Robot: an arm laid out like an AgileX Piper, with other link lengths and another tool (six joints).
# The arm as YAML. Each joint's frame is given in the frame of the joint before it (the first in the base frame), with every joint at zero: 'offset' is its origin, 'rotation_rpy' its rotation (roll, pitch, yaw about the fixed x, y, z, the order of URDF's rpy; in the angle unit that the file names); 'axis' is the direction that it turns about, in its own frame. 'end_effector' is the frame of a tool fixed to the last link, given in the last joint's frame.
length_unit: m
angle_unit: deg
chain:
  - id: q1
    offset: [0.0, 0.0, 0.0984]
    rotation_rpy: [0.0, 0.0, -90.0]
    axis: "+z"
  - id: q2
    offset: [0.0, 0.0, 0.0]
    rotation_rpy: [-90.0, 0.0, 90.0]
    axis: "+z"
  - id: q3
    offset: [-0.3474, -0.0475, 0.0]
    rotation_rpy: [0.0, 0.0, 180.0]
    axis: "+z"
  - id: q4
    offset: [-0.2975, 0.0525, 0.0]
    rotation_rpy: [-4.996, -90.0, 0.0]
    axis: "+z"
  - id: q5
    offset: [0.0, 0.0, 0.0]
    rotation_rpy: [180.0, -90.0, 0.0]
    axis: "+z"
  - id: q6
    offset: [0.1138, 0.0, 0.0]
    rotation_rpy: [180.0, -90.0, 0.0]
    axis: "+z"
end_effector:
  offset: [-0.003, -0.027, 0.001]
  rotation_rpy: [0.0, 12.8, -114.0]
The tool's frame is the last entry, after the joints.
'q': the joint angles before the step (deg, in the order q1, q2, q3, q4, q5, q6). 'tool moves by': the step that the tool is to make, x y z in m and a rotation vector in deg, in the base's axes. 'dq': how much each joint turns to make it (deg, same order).
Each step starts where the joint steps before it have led.
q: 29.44, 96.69, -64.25, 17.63, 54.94, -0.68
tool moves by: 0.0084, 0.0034, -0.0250, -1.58, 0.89, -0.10
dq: 0.10, 3.50, 0.42, -0.65, -2.45, -0.12
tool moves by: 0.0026, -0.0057, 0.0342, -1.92, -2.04, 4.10
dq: 0.00, -2.36, -4.12, -3.75, 6.06, -0.97
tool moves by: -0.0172, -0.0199, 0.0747, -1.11, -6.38, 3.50
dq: 0.00, -8.29, -4.72, -4.77, 8.23, -0.54
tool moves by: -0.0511, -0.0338, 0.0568, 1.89, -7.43, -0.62
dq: -0.01, -12.76, 2.24, -2.42, 2.99, 1.32
